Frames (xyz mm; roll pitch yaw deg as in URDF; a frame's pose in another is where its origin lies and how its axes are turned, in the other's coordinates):
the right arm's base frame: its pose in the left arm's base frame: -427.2 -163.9 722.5 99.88 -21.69 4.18
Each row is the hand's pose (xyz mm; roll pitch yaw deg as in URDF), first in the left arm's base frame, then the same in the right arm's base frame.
Working: the left arm's base frame: its pose in the right arm's base frame: 140.0 -843.6 12.6 -99.26 -7.76 -20.72

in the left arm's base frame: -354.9 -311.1 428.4 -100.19 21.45 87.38
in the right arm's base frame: -51.7 -265.5 200.6 99.45 57.69 -93.51
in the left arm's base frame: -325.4 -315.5 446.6 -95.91 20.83 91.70
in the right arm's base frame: -17.9 -258.3 206.0 96.10 59.39 -100.62
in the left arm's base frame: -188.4 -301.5 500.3 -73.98 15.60 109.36
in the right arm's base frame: 129.9 -259.9 202.2 80.58 62.73 -136.76
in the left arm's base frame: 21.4 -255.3 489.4 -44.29 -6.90 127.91
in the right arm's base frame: 323.4 -352.6 187.1 52.13 60.17 160.14
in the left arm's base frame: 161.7 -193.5 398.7 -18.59 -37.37 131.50
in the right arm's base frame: 424.1 -497.0 160.1 37.17 48.59 109.74
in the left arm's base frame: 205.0 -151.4 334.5 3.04 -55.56 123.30
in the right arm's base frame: 443.3 -579.3 135.0 36.36 39.47 86.36
